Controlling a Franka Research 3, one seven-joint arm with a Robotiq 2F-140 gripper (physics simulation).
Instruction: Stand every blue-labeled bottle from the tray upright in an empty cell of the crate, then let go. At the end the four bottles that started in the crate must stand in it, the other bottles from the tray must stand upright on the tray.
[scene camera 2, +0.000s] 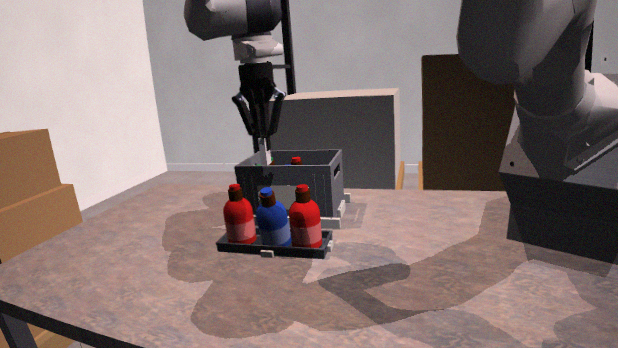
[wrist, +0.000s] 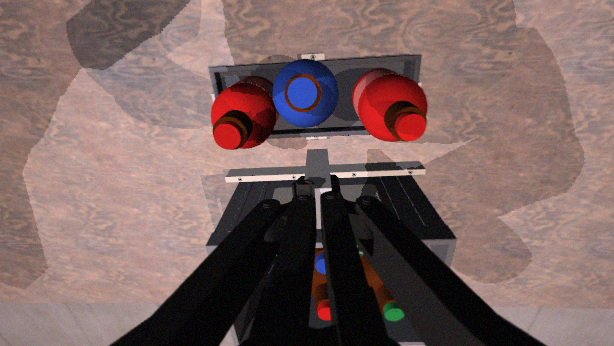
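My gripper (scene camera 2: 263, 146) (wrist: 317, 165) is shut and empty, above the crate's tray-side wall. The dark grey crate (scene camera 2: 300, 175) (wrist: 415, 220) stands behind the tray (scene camera 2: 300, 252) (wrist: 412, 67). A blue bottle (scene camera 2: 273, 220) (wrist: 305, 117) stands on the tray and looks slightly tilted away from the crate. It is between a red bottle (scene camera 2: 238, 212) (wrist: 377, 110) and another red bottle (scene camera 2: 305, 215) (wrist: 257, 105), nearer the latter; both are upright. In the crate show a red cap (scene camera 2: 296, 160) (wrist: 325, 311), a blue cap (wrist: 320, 264) and a green cap (wrist: 393, 312); fingers and walls hide the rest.
White brackets (scene camera 2: 330, 222) (wrist: 390, 170) lie along the crate's base on the table (scene camera 2: 410, 220). The robot's base block (scene camera 2: 560, 215) is at the right. A large grey box (scene camera 2: 345, 140) and a brown panel (scene camera 2: 465, 125) stand behind the table, brown boxes (scene camera 2: 35, 200) at the left.
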